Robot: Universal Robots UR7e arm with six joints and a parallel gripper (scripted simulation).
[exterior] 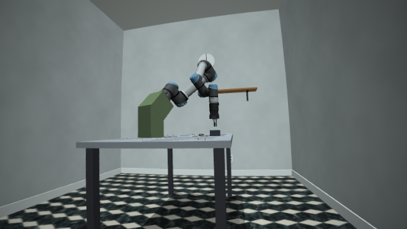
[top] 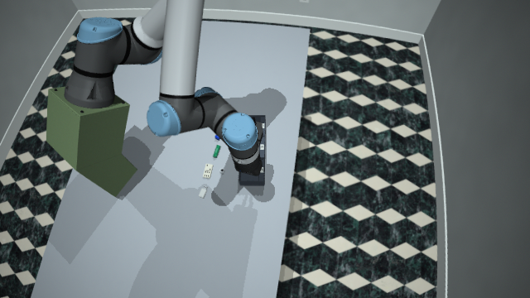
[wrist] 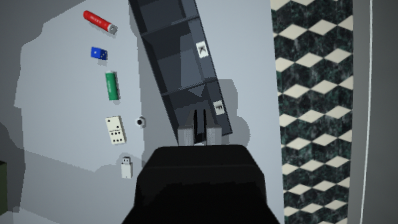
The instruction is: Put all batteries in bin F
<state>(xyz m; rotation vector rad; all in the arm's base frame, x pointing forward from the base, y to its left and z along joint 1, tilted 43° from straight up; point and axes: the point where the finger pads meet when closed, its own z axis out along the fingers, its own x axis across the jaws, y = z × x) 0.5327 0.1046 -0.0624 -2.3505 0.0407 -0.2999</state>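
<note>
My gripper is now 3 cm past the dark bin, 8 cm to the right of it and 7 cm above it. From my hand the other things lie so: white domino 16 cm behind, 4 cm to the right, 9 cm below; green battery 16 cm behind, 4 cm to the left, 9 cm below; ring-shaped part 11 cm behind, 2 cm to the right, 9 cm below.
</note>
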